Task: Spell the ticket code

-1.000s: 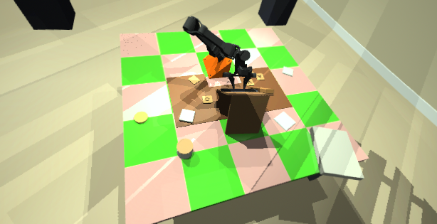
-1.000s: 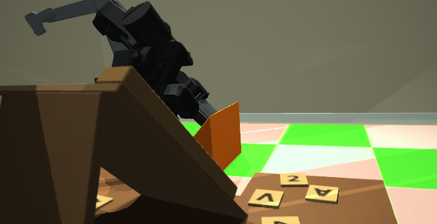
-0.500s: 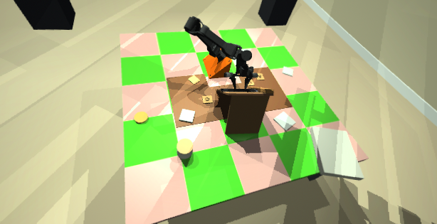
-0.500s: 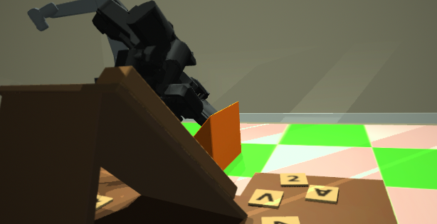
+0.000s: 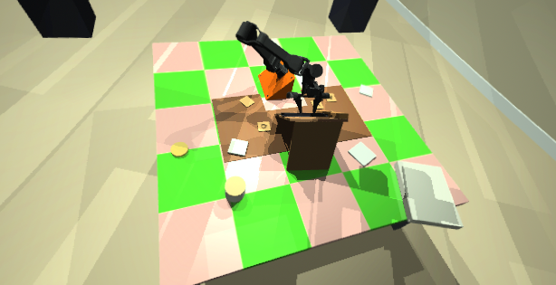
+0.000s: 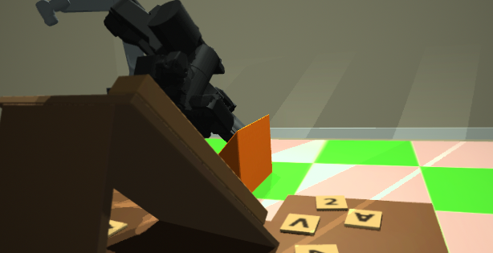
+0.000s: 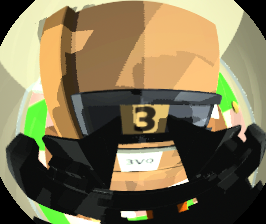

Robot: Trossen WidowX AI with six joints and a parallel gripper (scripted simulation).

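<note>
My gripper tip is 8 cm above the ticket, 6 cm past it and 1 cm to the right of it. From my gripper tip the other things lie so: tan tile: right at my gripper tip; white slab: 46 cm to the left, 41 cm ahead, 14 cm below.
</note>
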